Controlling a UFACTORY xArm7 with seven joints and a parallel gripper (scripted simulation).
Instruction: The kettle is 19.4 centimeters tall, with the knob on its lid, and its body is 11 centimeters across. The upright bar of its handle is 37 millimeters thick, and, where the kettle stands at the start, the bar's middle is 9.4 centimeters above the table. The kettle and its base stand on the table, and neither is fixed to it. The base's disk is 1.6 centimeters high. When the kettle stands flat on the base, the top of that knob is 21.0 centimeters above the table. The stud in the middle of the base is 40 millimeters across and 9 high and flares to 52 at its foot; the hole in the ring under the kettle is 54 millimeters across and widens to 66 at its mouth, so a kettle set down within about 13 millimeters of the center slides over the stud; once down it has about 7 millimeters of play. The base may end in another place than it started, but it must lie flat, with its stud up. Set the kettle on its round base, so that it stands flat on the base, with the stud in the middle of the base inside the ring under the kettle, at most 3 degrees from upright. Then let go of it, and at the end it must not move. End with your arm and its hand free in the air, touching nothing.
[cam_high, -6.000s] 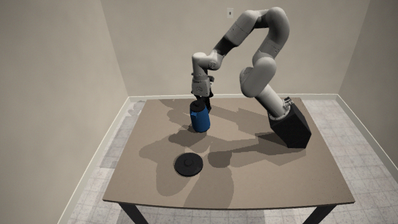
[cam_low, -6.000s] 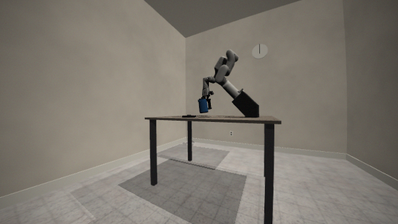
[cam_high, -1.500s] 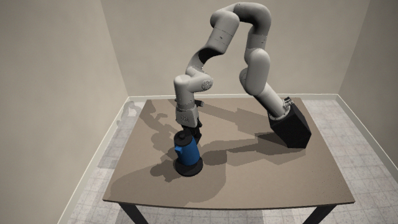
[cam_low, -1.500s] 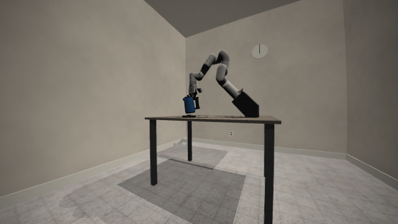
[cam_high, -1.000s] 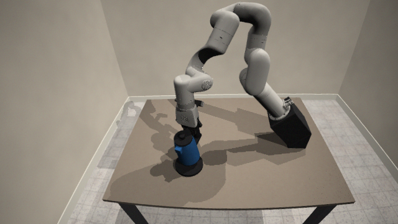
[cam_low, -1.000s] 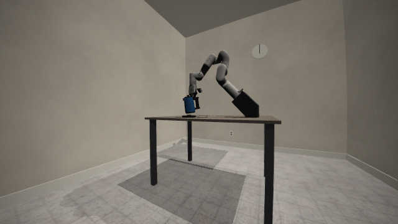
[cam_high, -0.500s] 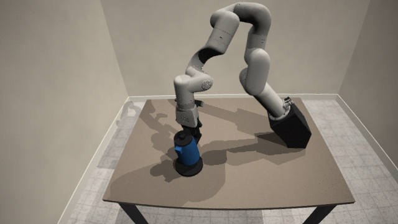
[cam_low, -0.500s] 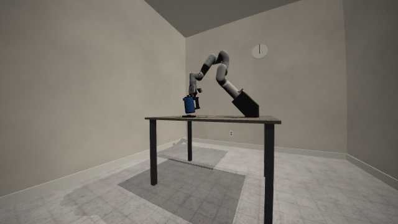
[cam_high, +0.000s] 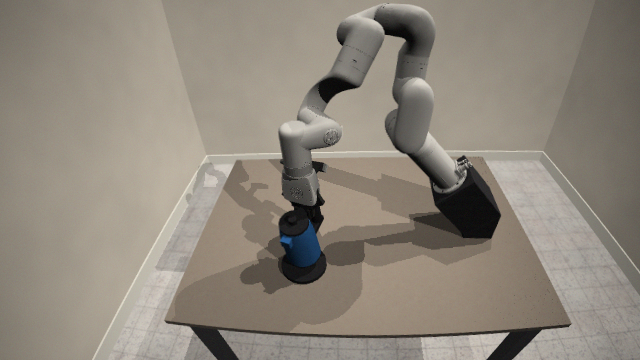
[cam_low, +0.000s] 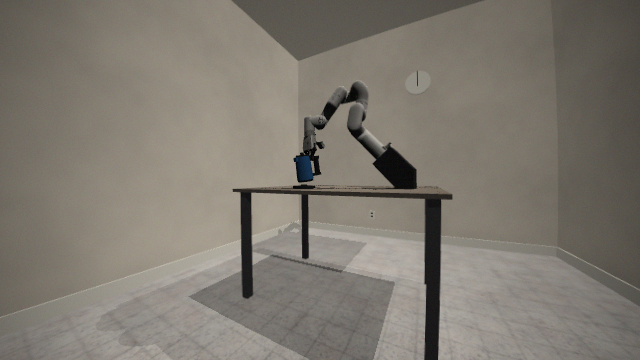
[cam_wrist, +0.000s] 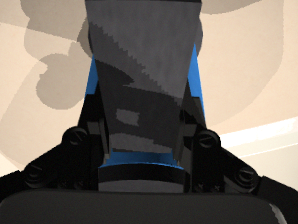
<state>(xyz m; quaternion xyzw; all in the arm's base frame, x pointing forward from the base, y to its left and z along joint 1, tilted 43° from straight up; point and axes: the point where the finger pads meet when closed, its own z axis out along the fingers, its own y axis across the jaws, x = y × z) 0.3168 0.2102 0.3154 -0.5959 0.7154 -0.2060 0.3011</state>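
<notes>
My hand is 6 cm above the blue kettle and 2 cm to the right of it. From my hand the other things lie so: black round base (19 cm below, 5 cm to the left, 1 cm ahead).
</notes>
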